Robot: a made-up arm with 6 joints. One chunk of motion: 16 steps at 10 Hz.
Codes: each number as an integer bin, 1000 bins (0 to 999) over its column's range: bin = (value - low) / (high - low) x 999, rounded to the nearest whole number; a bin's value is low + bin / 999 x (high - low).
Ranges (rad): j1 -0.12..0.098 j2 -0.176..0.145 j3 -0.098..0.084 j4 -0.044..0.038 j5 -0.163..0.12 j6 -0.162..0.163
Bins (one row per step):
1: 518 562 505 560 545 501
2: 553 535 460 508 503 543
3: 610 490 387 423 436 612
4: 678 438 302 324 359 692
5: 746 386 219 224 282 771
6: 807 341 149 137 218 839
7: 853 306 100 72 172 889
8: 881 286 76 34 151 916
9: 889 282 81 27 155 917
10: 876 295 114 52 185 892
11: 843 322 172 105 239 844
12: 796 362 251 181 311 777
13: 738 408 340 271 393 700
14: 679 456 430 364 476 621
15: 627 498 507 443 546 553
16: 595 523 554 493 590 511
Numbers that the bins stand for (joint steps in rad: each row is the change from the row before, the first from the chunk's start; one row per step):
1: -0.00696 0.00458 -0.00600 0.00197 -0.00861 0.00099
2: 0.00067 -0.00409 -0.01420 -0.00230 -0.02051 0.01465
3: 0.01311 -0.01855 -0.02750 -0.00928 -0.03949 0.03710
4: 0.02795 -0.03526 -0.04298 -0.01741 -0.06130 0.06313
5: 0.04279 -0.05197 -0.05810 -0.02561 -0.08311 0.08883
6: 0.05610 -0.06643 -0.07085 -0.03275 -0.10124 0.11095
7: 0.06614 -0.07768 -0.07978 -0.03809 -0.11428 0.12721
8: 0.07225 -0.08410 -0.08415 -0.04121 -0.12022 0.13600
9: 0.07400 -0.08539 -0.08324 -0.04178 -0.11909 0.13632
10: 0.07116 -0.08121 -0.07723 -0.03973 -0.11059 0.12819
11: 0.06396 -0.07253 -0.06666 -0.03538 -0.09530 0.11257
12: 0.05370 -0.05968 -0.05227 -0.02914 -0.07490 0.09078
13: 0.04105 -0.04490 -0.03606 -0.02176 -0.05167 0.06573
14: 0.02817 -0.02948 -0.01966 -0.01412 -0.02816 0.04003
15: 0.01682 -0.01598 -0.00563 -0.00764 -0.00833 0.01790
16: 0.00984 -0.00795 0.00293 -0.00353 0.00414 0.00424

